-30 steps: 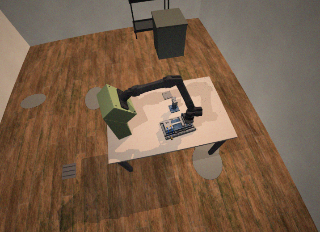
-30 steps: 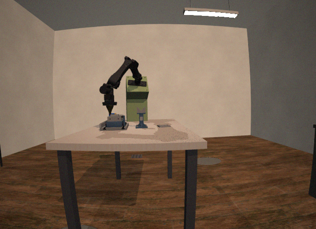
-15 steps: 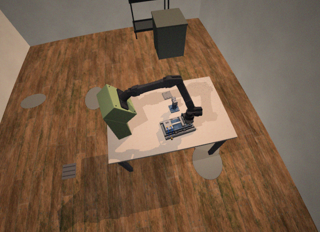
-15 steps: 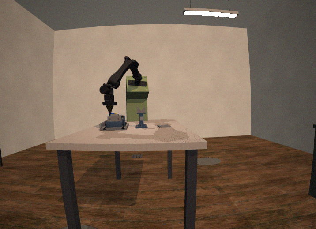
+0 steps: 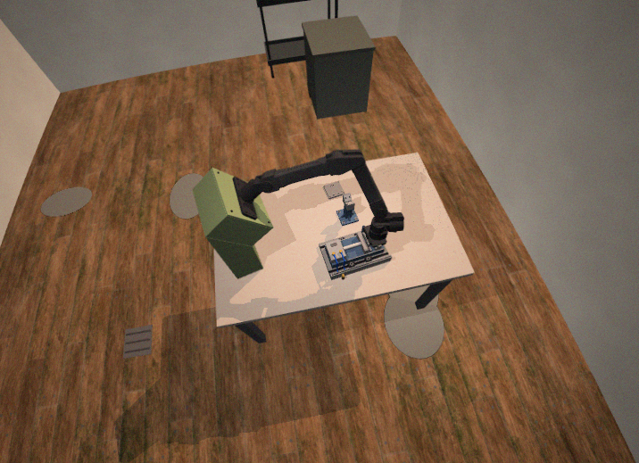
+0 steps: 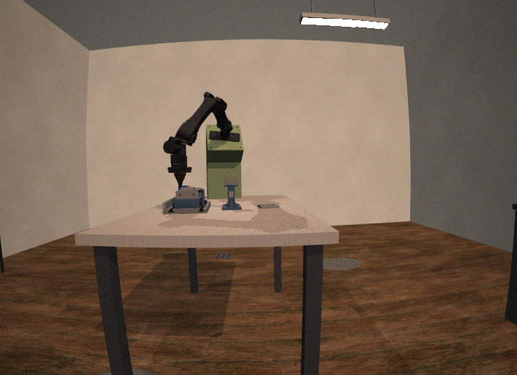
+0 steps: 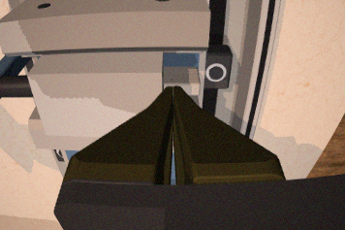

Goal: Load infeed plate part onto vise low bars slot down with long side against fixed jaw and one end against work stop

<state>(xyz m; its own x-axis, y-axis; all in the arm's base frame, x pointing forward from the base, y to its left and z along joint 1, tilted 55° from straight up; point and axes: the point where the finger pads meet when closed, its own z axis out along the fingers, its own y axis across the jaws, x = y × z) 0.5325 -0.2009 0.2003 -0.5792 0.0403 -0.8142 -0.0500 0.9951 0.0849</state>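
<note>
The part lies 30 mm to the left of my hand and 20 mm below it. The rest, counted from my hand: moving jaw 40 mm behind, 30 mm to the left, 30 mm below; dark work stop rod 10 mm behind, 80 mm to the left, 20 mm below; grey jaw 30 mm ahead, 40 mm to the left, 30 mm below.
</note>
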